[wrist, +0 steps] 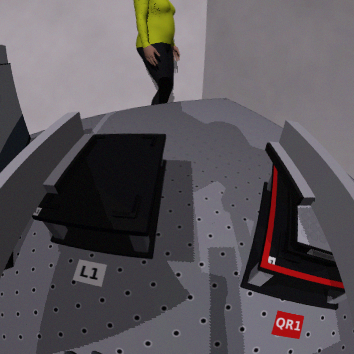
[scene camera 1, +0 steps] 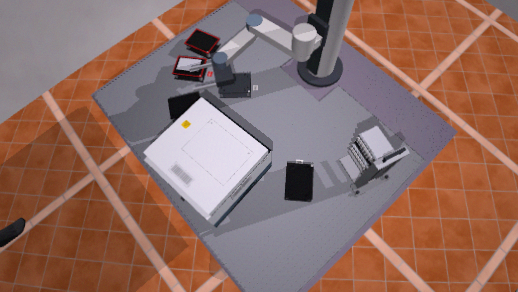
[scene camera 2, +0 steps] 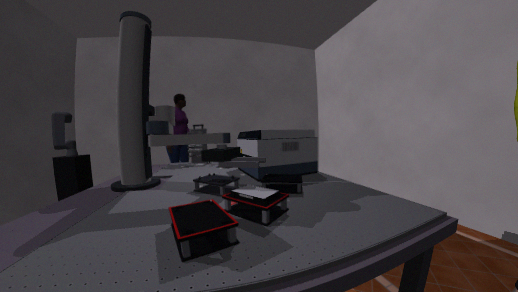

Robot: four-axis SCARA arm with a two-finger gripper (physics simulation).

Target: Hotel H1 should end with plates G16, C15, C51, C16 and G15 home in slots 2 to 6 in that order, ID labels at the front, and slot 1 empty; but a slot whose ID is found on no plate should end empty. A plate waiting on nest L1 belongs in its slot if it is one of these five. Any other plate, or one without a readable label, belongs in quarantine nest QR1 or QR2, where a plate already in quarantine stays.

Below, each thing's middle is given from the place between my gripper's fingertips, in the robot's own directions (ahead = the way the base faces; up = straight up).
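There's a white device [scene camera 1: 256,172] that's 19 cm ahead of my hand, 40 cm to the left of it and 2 cm below it. The black plate [wrist: 304,237] is 6 cm behind my hand and 13 cm to the right of it, and it's 7 cm below my hand.
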